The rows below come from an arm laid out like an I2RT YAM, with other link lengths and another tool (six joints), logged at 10 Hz.
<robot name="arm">
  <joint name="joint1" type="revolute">
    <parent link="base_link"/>
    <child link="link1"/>
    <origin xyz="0 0 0.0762"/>
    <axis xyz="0 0 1"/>
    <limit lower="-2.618" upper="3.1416"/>
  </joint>
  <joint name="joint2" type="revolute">
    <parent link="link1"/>
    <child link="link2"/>
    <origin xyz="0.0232 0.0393 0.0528"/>
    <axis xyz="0 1 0"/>
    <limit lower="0" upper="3.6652"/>
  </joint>
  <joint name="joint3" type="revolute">
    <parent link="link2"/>
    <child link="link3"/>
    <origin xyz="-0.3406 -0.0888 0"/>
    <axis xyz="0 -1 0"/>
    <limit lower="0" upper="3.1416"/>
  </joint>
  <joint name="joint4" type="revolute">
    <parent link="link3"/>
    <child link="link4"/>
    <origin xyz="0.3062 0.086 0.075"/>
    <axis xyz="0 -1 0"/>
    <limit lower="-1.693" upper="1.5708"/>
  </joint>
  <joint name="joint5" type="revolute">
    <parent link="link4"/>
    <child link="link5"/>
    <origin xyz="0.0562 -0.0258 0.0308"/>
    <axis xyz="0 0 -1"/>
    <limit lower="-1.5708" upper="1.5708"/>
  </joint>
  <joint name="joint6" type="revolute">
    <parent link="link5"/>
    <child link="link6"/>
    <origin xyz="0.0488 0 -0.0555"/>
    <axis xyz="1 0 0"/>
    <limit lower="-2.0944" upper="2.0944"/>
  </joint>
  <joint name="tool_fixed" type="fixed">
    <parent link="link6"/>
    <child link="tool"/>
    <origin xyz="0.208 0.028 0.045" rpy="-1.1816 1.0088 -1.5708"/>
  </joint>
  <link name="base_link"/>
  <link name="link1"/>
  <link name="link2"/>
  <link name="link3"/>
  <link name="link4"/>
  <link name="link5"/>
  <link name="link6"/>
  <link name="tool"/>
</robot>
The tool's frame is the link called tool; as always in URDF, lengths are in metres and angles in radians.
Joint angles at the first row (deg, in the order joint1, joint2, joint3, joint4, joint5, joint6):
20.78 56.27 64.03 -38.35 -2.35 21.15
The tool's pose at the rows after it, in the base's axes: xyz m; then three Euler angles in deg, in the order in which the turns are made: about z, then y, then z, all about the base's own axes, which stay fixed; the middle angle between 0 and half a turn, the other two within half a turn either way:
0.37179 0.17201 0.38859 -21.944 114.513 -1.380
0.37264 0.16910 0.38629 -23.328 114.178 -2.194
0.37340 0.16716 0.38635 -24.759 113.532 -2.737
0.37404 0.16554 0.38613 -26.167 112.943 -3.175
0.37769 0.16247 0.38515 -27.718 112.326 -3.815
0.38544 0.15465 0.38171 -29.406 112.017 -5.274
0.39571 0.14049 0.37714 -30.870 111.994 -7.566
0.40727 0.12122 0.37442 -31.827 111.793 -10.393
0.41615 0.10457 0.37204 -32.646 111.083 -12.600
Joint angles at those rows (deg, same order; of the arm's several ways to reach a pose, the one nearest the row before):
20.77 55.96 63.46 -38.37 -1.76 20.60
20.77 55.92 63.24 -38.39 -0.89 19.62
20.78 55.90 63.24 -38.35 -0.16 18.35
20.75 55.90 63.24 -38.33 0.45 17.06
20.21 56.23 63.24 -38.00 0.82 15.46
18.83 56.97 63.24 -37.58 1.15 13.85
16.45 57.84 63.24 -37.21 1.26 12.45
13.34 58.65 63.24 -36.56 1.19 11.35
10.70 59.00 62.65 -35.24 1.08 10.13

